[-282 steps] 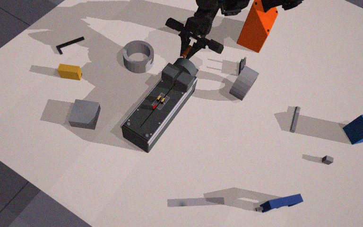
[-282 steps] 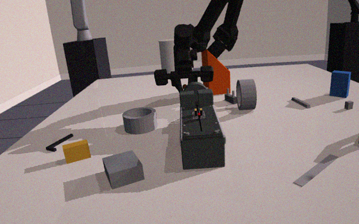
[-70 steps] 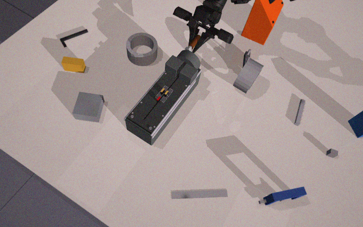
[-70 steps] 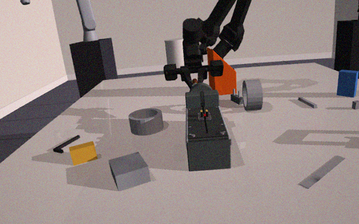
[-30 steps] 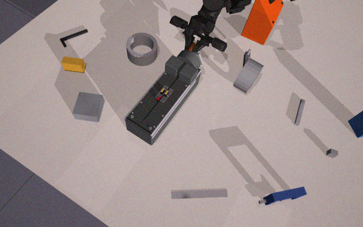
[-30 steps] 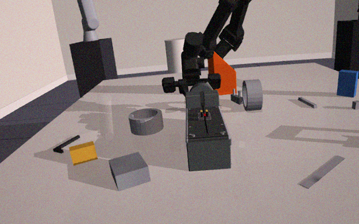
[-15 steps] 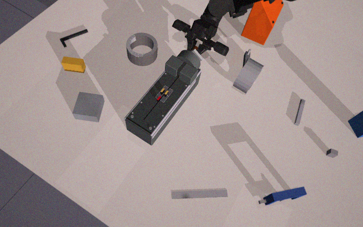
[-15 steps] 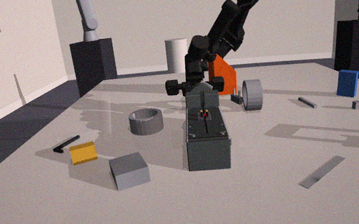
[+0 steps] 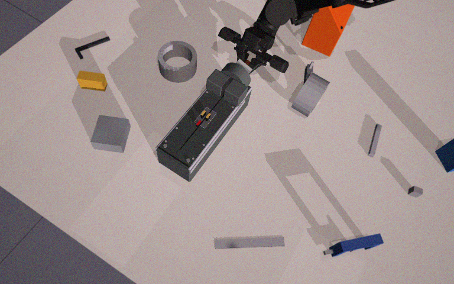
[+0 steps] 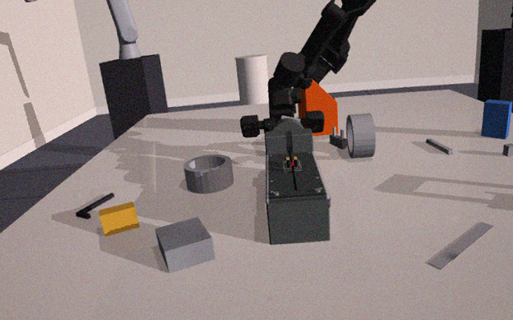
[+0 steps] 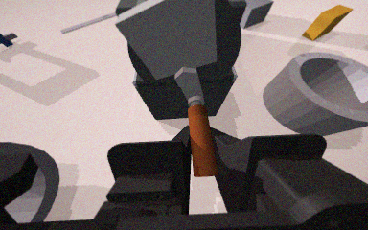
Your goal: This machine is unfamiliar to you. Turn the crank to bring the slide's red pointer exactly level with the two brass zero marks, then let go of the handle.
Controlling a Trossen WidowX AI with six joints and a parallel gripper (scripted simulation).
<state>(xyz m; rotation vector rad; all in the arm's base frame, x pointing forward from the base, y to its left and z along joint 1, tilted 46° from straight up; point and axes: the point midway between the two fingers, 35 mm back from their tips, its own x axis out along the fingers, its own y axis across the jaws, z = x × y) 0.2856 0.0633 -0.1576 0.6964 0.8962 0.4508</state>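
Now: the red pointer 19 cm ahead of my gripper tip, 5 cm above it and 3 cm to the left of it. Round my gripper tip: grey cube: 31 cm ahead, 13 cm to the right, 1 cm below; then yellow block: 27 cm to the right, 24 cm ahead, 1 cm below; then crank handle: 3 cm above, 2 cm behind.
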